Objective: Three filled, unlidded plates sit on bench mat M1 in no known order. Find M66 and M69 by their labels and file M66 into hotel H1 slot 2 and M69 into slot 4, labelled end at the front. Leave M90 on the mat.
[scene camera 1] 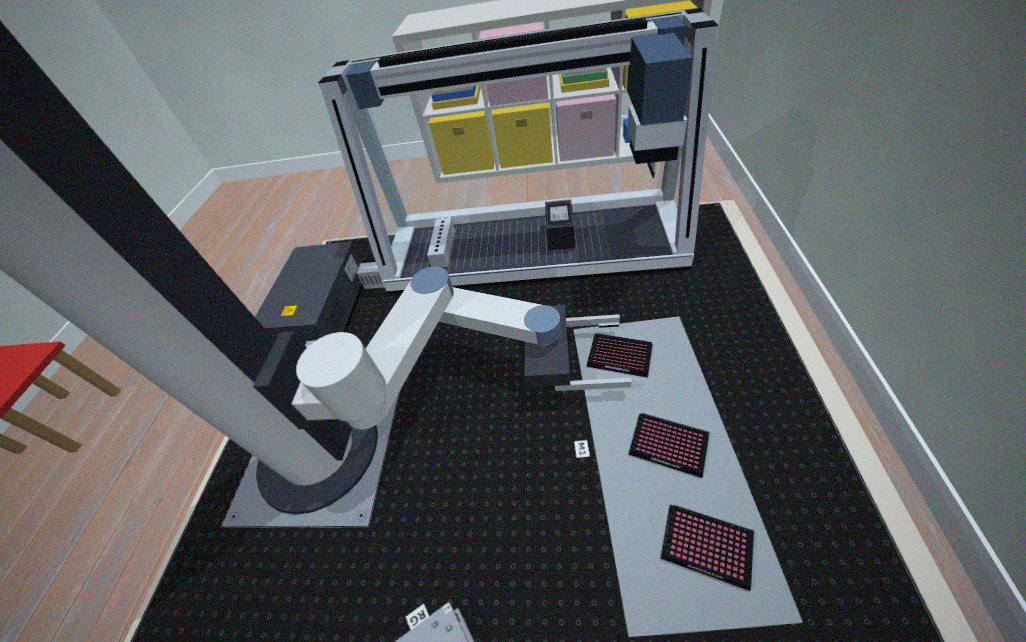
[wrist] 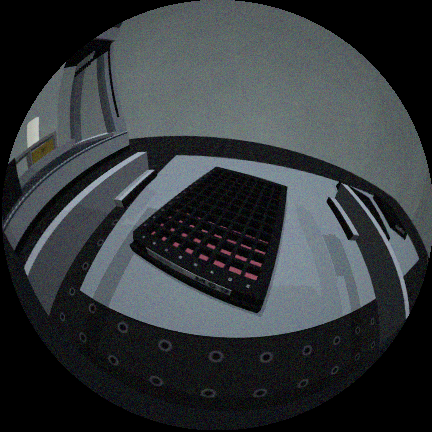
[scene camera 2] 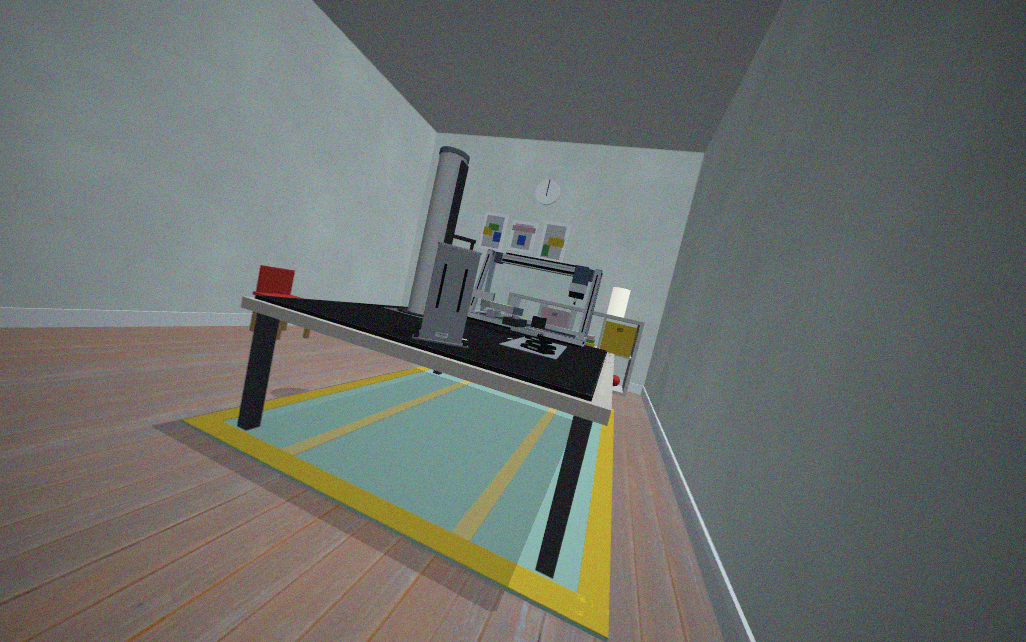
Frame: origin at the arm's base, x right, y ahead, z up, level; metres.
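Seen in the pictures: gripper, between the fingertips: [scene camera 1: 624,348] [wrist: 248,171] [scene camera 2: 540,334]; arm's base, origin of its link: [scene camera 1: 321,453] [scene camera 2: 420,316].
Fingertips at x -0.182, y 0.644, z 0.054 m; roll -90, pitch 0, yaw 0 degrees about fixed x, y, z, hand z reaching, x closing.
Pixels of each thing's top centre, then the offset from my fingertips to it. "spot": a spot on its surface instead.
- far plate, centre of its top: [wrist: 229,202] [scene camera 1: 620,352] [scene camera 2: 539,338] dy -0.007, dx -0.010, dz -0.024 m
- middle plate, centre of its top: [wrist: 364,204] [scene camera 1: 669,441] [scene camera 2: 541,343] dy +0.053, dx +0.198, dz -0.024 m
- tall grey upright unit, centre of its top: [scene camera 2: 462,238] dy -0.187, dx +0.742, dz +0.318 m
- RG tag, centre of its top: [scene camera 1: 417,617] dy -0.380, dx +0.467, dz -0.041 m
- black block, a spot on its surface: [scene camera 1: 559,234] spot: dy -0.117, dx -0.333, dz +0.056 m
- dark box, a spot on its surface: [scene camera 1: 310,283] spot: dy -0.743, dx -0.209, dz +0.074 m
Three black plates with pink-filled wells lie on the grey bench mat M1 [scene camera 1: 628,529] [wrist: 200,315]: a far plate [scene camera 1: 620,355] [wrist: 215,230], a middle plate [scene camera 1: 669,444] and a near plate [scene camera 1: 708,546]. The far plate's end strip, facing the arm, has marks too dim and small to read; the other labels are not readable either. My gripper [scene camera 1: 624,351] [wrist: 248,171] is open and empty, its fingers on either side of the far plate with gaps at both sides. Hotel H1, apparently the tall grey upright unit [scene camera 2: 447,295], shows its slotted panel; its shelves are hidden.
A grey stand [scene camera 1: 440,626] by the RG tag [scene camera 1: 416,617] is cut off at the bottom of scene camera 1. A gantry frame [scene camera 1: 699,151] stands behind the mat, holding a black block [scene camera 1: 559,234]. A dark box [scene camera 1: 310,283] is beside the arm's column [scene camera 1: 158,317].
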